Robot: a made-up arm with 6 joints. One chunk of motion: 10 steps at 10 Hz.
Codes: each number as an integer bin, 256 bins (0 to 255) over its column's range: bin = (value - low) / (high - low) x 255, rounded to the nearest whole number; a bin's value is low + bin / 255 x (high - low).
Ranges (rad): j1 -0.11..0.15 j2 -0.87..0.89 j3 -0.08..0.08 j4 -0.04..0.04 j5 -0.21..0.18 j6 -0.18..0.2
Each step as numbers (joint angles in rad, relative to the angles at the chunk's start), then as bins.
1 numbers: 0.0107 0.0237 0.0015 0.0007 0.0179 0.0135
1 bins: 118 129 130 130 149 130
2 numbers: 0.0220 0.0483 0.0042 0.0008 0.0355 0.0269
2 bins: 129 133 134 130 161 139
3 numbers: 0.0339 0.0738 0.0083 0.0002 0.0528 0.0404
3 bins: 141 137 141 128 172 148
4 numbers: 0.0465 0.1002 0.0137 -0.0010 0.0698 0.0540
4 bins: 153 141 149 124 183 157
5 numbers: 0.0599 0.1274 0.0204 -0.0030 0.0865 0.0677
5 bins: 167 145 160 118 194 166
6 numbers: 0.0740 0.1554 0.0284 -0.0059 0.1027 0.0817
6 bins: 180 149 173 109 204 176
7 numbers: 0.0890 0.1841 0.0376 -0.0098 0.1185 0.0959
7 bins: 195 153 187 96 215 185
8 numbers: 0.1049 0.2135 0.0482 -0.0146 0.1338 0.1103
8 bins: 211 157 204 81 225 195
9 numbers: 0.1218 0.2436 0.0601 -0.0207 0.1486 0.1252
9 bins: 227 161 223 62 234 205
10 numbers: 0.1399 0.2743 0.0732 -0.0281 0.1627 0.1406
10 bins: 245 166 244 38 244 215
